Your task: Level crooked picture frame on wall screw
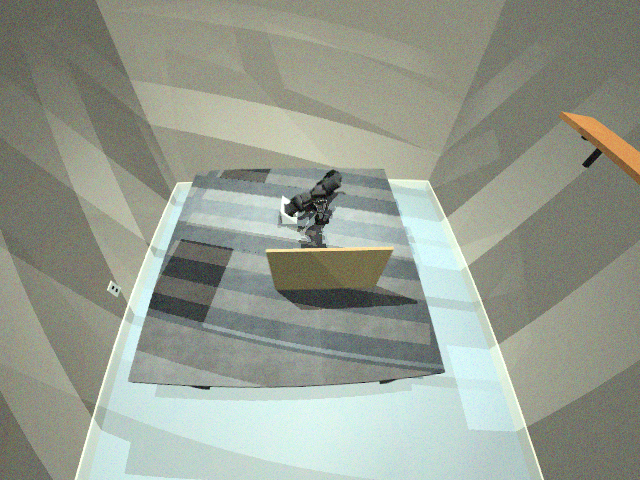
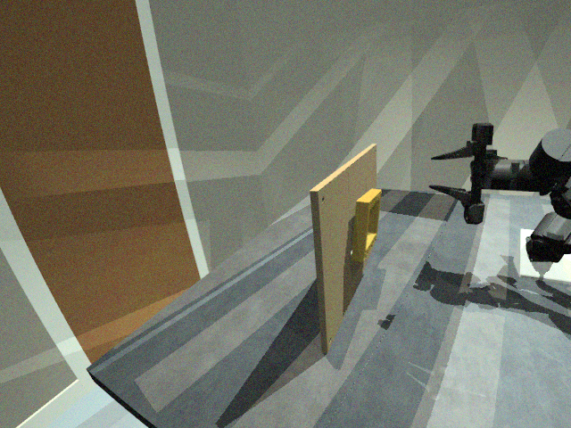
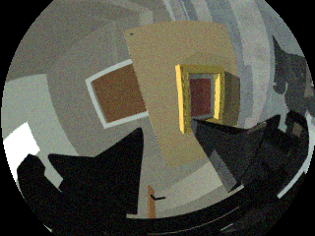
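Now: the yellow picture frame 13 cm ahead of my gripper tip, 11 cm below it and 1 cm to the left of it. The rest, counted from my gripper tip: wooden wall board 14 cm ahead, 12 cm below, 1 cm to the left.
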